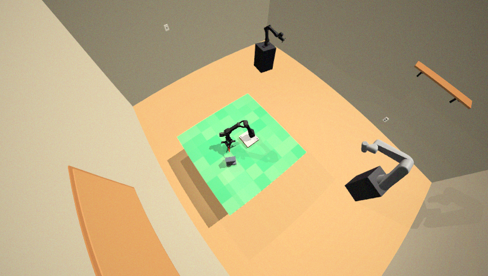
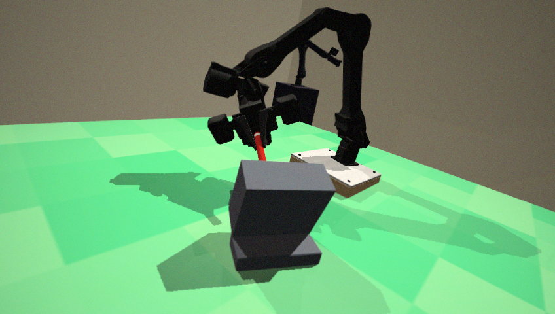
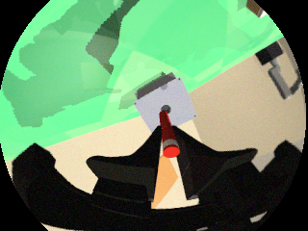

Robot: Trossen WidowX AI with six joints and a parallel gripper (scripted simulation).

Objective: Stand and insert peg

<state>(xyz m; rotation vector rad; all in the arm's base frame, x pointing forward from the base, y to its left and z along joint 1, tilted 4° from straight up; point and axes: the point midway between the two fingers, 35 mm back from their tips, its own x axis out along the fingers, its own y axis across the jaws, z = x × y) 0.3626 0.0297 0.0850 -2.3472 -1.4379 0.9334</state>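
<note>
Right now the sloped panel is 120 mm to the left of my gripper tip, 40 mm below it and 40 mm ahead of it. From my gripper tip the other things lie so: red peg 10 mm to the right, 10 mm behind, 10 mm above.
</note>
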